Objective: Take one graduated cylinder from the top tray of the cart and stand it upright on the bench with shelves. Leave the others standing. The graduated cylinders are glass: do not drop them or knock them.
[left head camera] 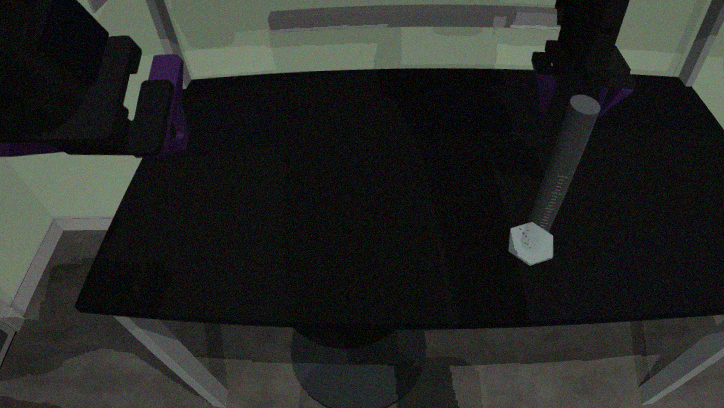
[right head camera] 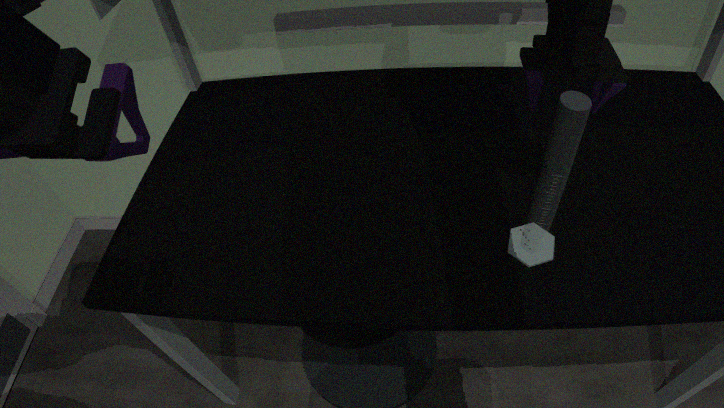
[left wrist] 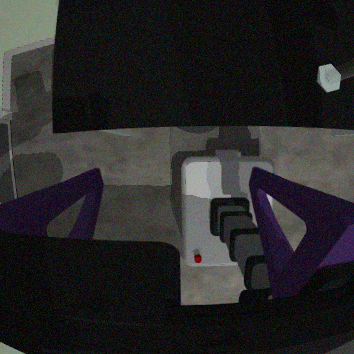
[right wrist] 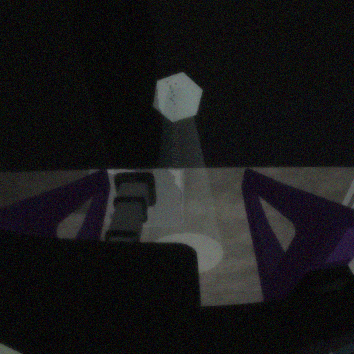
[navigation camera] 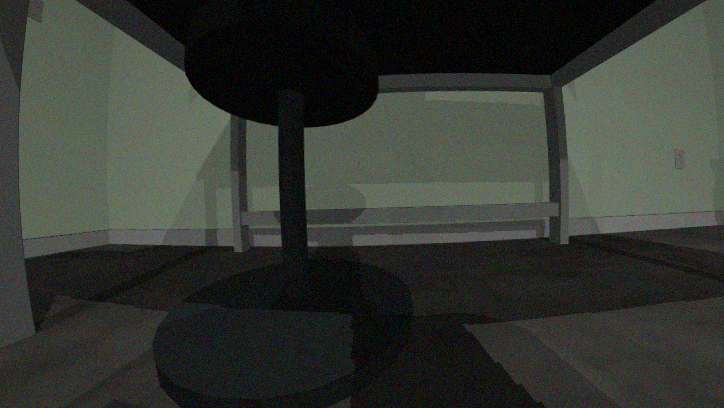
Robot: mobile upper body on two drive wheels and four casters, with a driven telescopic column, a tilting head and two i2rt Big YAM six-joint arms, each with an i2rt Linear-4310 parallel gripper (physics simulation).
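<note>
One clear graduated cylinder with a white hexagonal foot stands upright on the black bench top, right of centre in the head views. Its foot also shows at the right of the left wrist view. My right gripper is open at the cylinder's upper part, with one purple finger apart on each side of the glass. My left gripper is open and empty, off the bench's left side. The cart and the other cylinders do not show.
A round dark stool stands under the bench's front edge. Grey bench legs stand below the top. A grey upright rises at the back left. A pale base with a red button lies below my left gripper.
</note>
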